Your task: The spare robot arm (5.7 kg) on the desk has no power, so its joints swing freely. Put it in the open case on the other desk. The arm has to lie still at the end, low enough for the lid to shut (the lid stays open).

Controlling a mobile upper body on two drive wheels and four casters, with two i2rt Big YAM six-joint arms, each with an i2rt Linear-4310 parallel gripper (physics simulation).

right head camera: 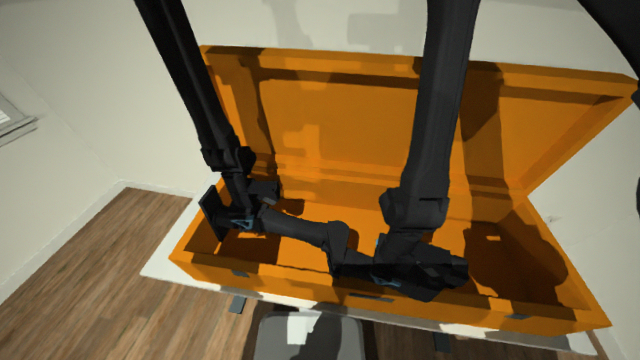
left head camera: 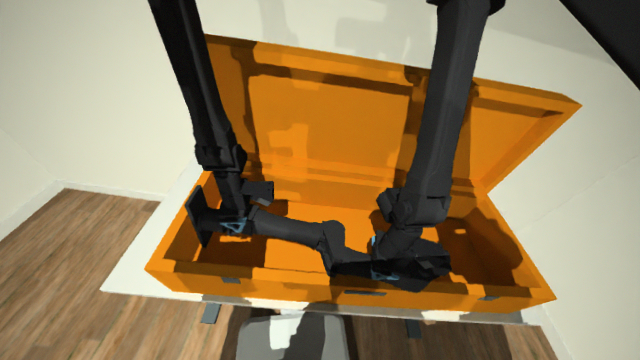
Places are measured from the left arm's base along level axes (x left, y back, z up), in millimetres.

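Pixels of known places: left gripper, fingertip midpoint: [right head camera: 252, 220] [left head camera: 240, 222]; right gripper, fingertip midpoint: [right head camera: 379, 273] [left head camera: 374, 268].
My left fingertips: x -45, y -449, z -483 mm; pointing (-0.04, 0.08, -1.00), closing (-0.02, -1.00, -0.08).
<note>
For each thing: its top centre in the pictures, then the offset to it from my left fingertips. "spot": a spot on its surface instead. Level surfaces: height alone.
- open orange case, surface spot: [left head camera: 280, 286] [right head camera: 285, 283] spot: dy +171, dx -121, dz -59 mm
- orange lid, surface spot: [right head camera: 345, 115] [left head camera: 335, 116] spot: dy -276, dx -298, dz +218 mm
- white desk, its level: dz -207 mm
The spare arm [left head camera: 292, 230] [right head camera: 299, 229] is black and stretches across the open orange case [left head camera: 280, 286] [right head camera: 280, 283]. Its flat end plate [left head camera: 198, 222] [right head camera: 212, 214] stands upright close to the case's left wall. Its bulky end, lower in the picture, overlaps the front rim in both views; its height over the case floor is hard to tell. My left gripper [left head camera: 234, 225] [right head camera: 243, 222] is shut on the spare arm beside the end plate. My right gripper [left head camera: 383, 261] [right head camera: 384, 265] is shut on it near the bulky end. The fingers are partly hidden.
The orange lid [left head camera: 330, 115] [right head camera: 345, 115] stands open behind the case, with both my forearms in front of it. The case stands on a white desk [left head camera: 132, 275] [right head camera: 162, 271]. A grey box-like body [left head camera: 255, 340] [right head camera: 272, 342] shows below the desk's front edge. Walls rise behind.
</note>
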